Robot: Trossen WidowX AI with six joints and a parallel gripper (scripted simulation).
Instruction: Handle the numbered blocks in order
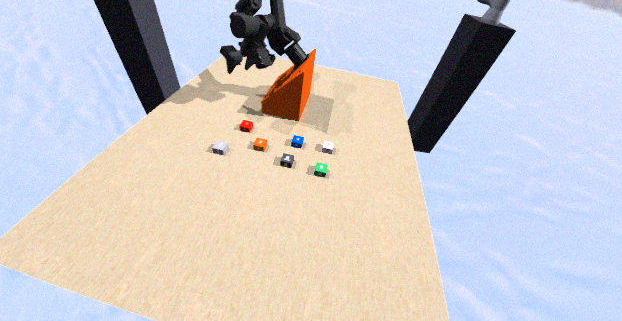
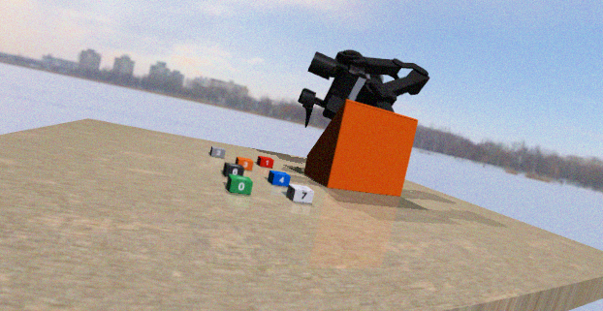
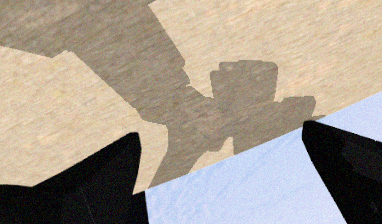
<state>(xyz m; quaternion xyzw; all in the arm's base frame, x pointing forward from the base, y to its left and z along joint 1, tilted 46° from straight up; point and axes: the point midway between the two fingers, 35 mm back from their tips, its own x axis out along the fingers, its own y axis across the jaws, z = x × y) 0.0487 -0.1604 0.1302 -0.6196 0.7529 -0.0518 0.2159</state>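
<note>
Right now the green block is 32 cm ahead of my gripper tip, 33 cm to the left of it and 9 cm below it. The rest, counted from my gripper tip: red block 18 cm ahead, 8 cm to the left, 9 cm below; orange block 25 cm ahead, 14 cm to the left, 9 cm below; grey block 29 cm ahead, 3 cm to the left, 9 cm below.
</note>
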